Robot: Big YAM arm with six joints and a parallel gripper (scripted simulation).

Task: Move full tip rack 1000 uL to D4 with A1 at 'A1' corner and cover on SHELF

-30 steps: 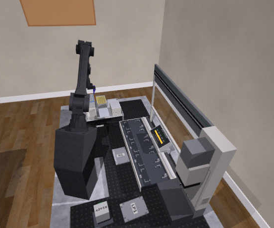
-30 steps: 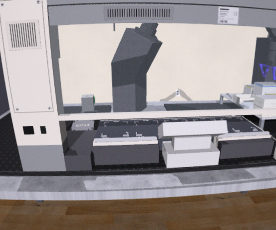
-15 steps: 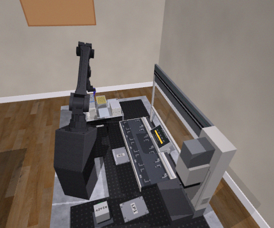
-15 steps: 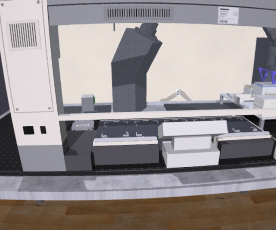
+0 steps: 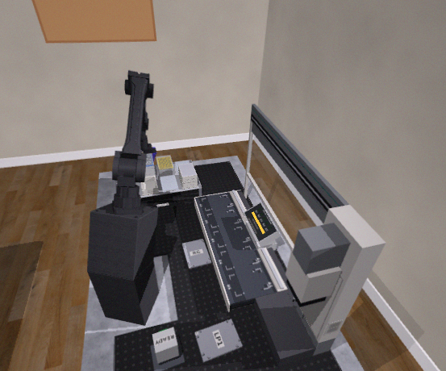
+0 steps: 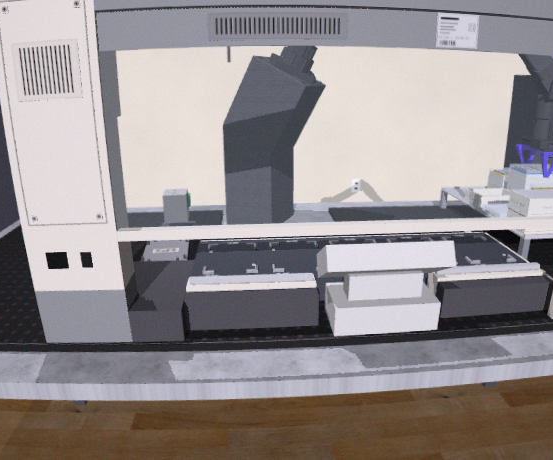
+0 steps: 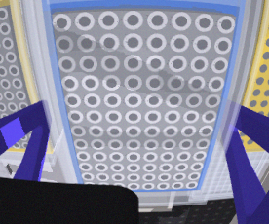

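The tip rack lies 10 mm ahead of my hand and 20 mm below it. The rest, counted from my hand: stacked block (220 mm ahead, 130 mm to the right, 30 mm below); shelf (60 mm ahead, 70 mm to the right, 90 mm below); white tray (130 mm to the right, 80 mm below).
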